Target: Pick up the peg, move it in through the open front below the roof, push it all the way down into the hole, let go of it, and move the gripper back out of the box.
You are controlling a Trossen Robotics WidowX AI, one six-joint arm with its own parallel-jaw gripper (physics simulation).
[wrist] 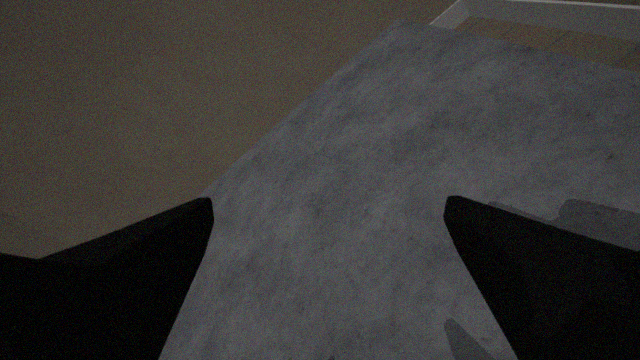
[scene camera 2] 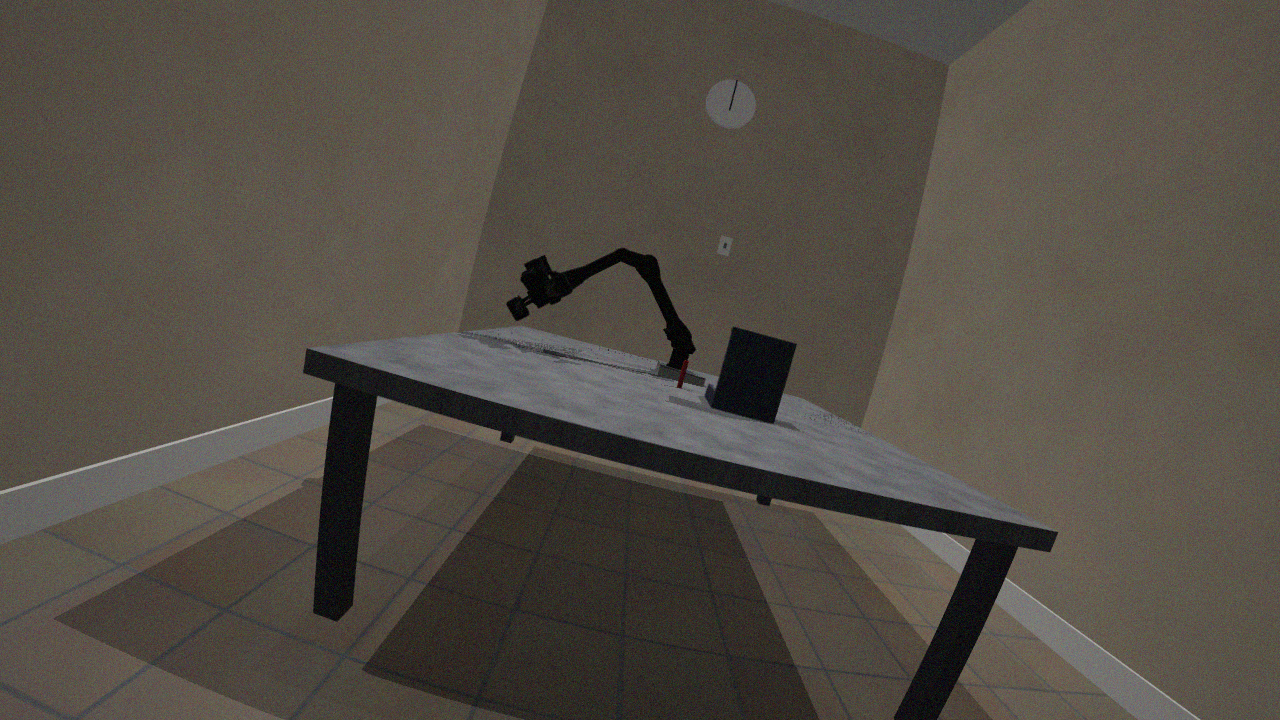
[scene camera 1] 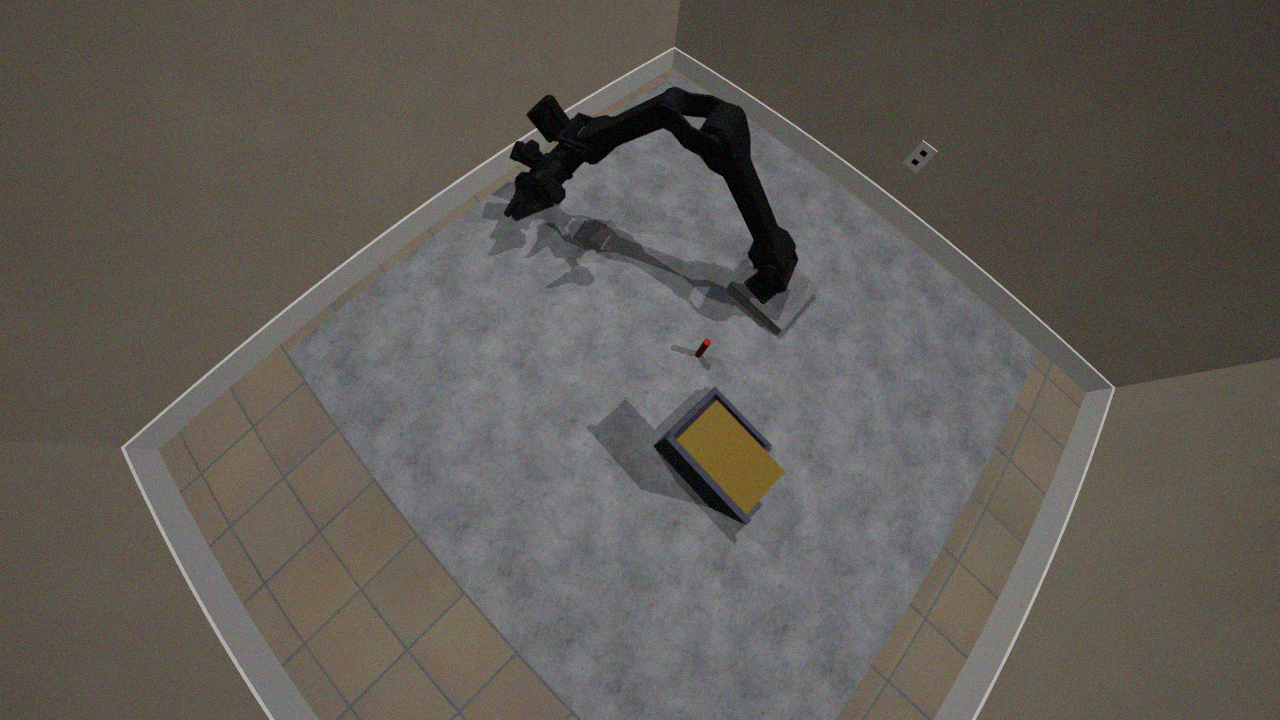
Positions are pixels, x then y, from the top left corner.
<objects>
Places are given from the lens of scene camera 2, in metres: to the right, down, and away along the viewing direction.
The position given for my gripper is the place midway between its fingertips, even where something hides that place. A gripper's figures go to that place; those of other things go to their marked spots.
my gripper (scene camera 2: pixel 531 303): -0.28, -0.15, 1.13
dark box (scene camera 2: pixel 755 369): 0.28, 0.02, 1.04
</objects>
